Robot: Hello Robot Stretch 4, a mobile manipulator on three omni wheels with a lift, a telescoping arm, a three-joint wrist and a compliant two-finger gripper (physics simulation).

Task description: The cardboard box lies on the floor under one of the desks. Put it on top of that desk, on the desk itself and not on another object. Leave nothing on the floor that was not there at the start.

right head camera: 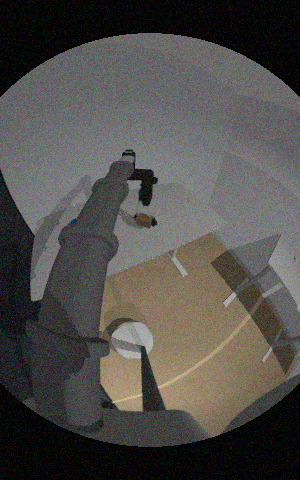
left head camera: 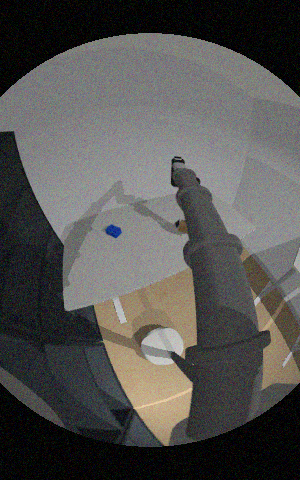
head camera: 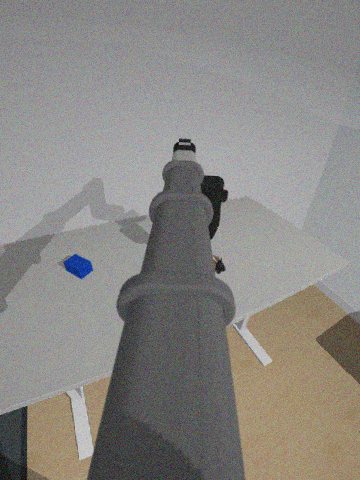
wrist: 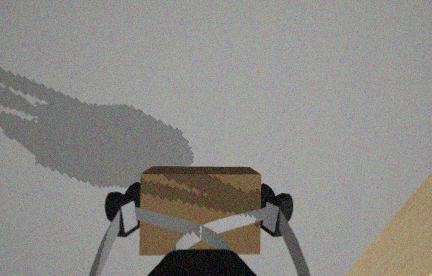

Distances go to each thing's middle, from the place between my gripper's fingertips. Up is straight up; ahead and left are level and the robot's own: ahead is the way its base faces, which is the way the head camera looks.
Labels:
The cardboard box [wrist: 199, 194] lies 2 cm above my hand.

